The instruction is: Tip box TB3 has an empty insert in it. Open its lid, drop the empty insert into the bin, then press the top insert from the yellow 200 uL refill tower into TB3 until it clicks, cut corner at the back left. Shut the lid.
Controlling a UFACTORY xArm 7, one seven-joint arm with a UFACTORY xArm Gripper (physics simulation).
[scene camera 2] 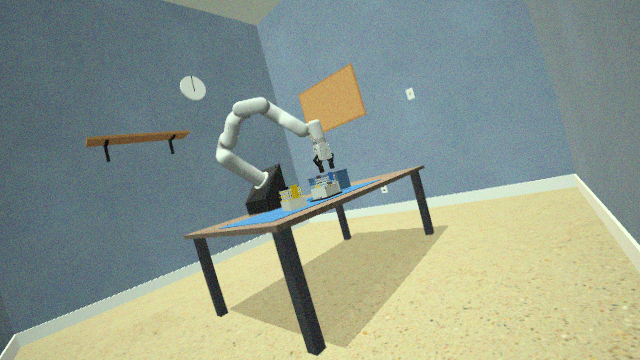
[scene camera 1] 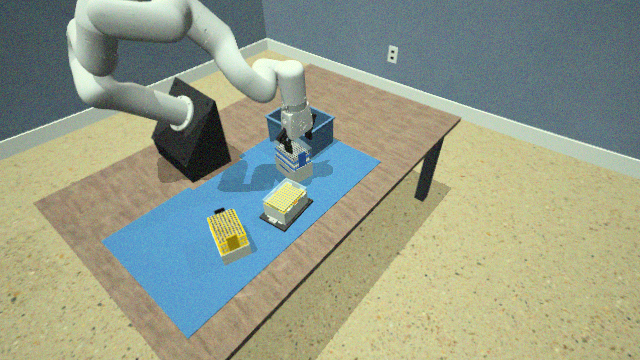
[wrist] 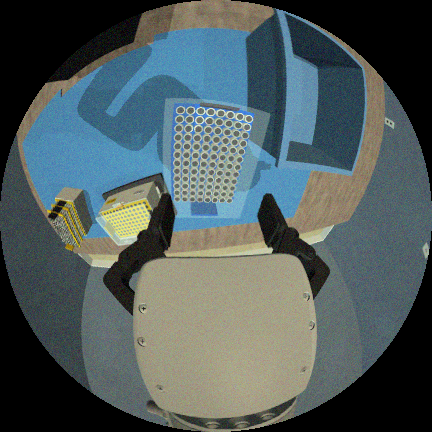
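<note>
The tip box TB3 (scene camera 1: 283, 212) (scene camera 2: 326, 190) (wrist: 131, 195) stands on a dark base plate, with a yellow insert (scene camera 1: 286, 197) (wrist: 127, 219) under its clear lid, which looks shut. Its label cannot be read. The yellow refill tower (scene camera 1: 229, 235) (scene camera 2: 293, 201) (wrist: 71, 220) stands apart from it, nearer the near-left end of the mat in scene camera 1. The blue bin (scene camera 1: 325, 139) (scene camera 2: 343, 178) (wrist: 267, 90) stands at the far end. My gripper (scene camera 1: 298, 142) (scene camera 2: 326, 169) (wrist: 217, 203) is open and empty, above the blue tower and beside the bin.
A blue-layered tower (scene camera 1: 293, 162) (wrist: 210, 155) with clear walls around its top stands between TB3 and the bin, close under my fingers. The blue mat (scene camera 1: 165, 260) lies on the wooden table (scene camera 1: 400, 110). The arm's black mount (scene camera 1: 207, 145) stands at the table's back edge.
</note>
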